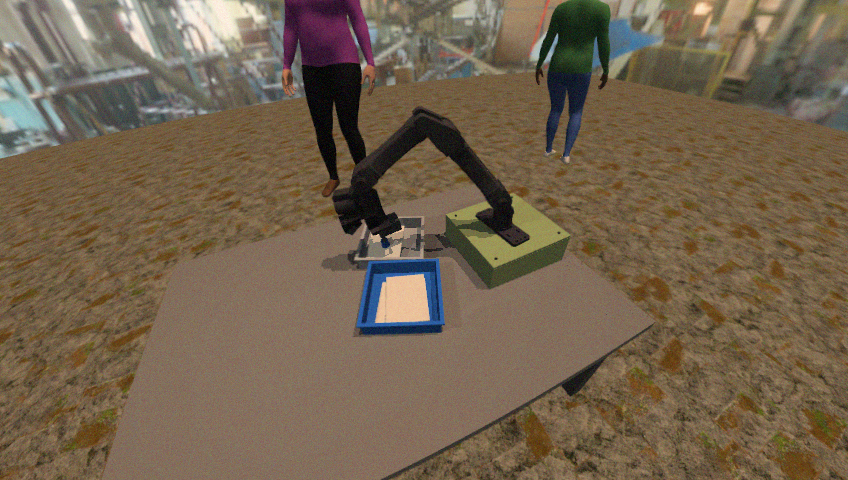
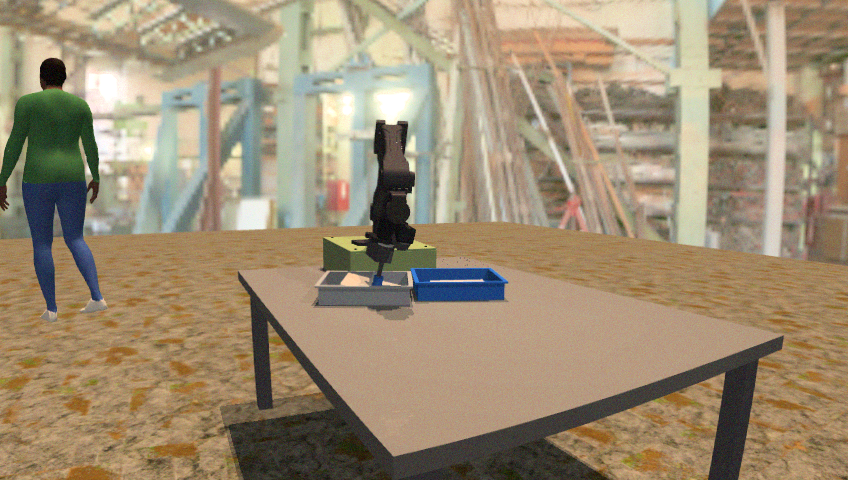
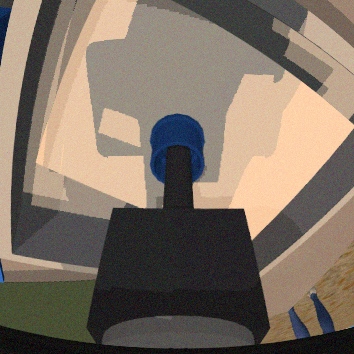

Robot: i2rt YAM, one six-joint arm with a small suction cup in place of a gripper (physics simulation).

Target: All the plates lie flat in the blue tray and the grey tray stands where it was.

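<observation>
The grey tray stands at the back of the table, with the blue tray right beside it. Beige plates lie flat in the blue tray. My suction cup reaches down into the grey tray and sits on a beige plate. That plate is turned askew to the tray walls, and one edge shows above the rim. Another beige plate shows beneath it.
The arm's green base box stands behind both trays. A person in purple stands beyond the table's far edge. A person in green walks farther off on the floor.
</observation>
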